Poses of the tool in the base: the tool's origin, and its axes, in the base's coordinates. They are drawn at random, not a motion.
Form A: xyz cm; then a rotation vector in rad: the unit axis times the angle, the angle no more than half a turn.
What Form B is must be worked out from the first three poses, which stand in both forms.
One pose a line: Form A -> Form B
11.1, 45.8, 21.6, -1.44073, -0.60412, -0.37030 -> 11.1, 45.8, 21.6, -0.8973, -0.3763, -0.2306, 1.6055
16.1, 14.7, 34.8, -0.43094, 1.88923, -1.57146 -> 16.1, 14.7, 34.8, -0.1727, 0.7572, -0.6299, 2.4949
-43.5, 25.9, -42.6, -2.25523, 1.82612, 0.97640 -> -43.5, 25.9, -42.6, -0.7366, 0.5964, 0.3189, 3.0617
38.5, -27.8, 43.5, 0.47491, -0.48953, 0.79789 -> 38.5, -27.8, 43.5, 0.4524, -0.4664, 0.7601, 1.0497
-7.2, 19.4, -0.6, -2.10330, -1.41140, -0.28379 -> -7.2, 19.4, -0.6, -0.8252, -0.5537, -0.1113, 2.5488
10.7, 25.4, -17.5, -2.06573, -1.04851, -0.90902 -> 10.7, 25.4, -17.5, -0.8301, -0.4213, -0.3653, 2.4886
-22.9, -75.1, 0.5, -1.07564, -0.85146, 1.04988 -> -22.9, -75.1, 0.5, -0.6227, -0.4929, 0.6077, 1.7275
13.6, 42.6, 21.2, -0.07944, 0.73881, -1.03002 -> 13.6, 42.6, 21.2, -0.0625, 0.5817, -0.8110, 1.2701
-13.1, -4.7, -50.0, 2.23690, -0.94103, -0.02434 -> -13.1, -4.7, -50.0, 0.9217, -0.3877, -0.0100, 2.4269
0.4, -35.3, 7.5, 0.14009, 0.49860, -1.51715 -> 0.4, -35.3, 7.5, 0.0874, 0.3110, -0.9464, 1.6031
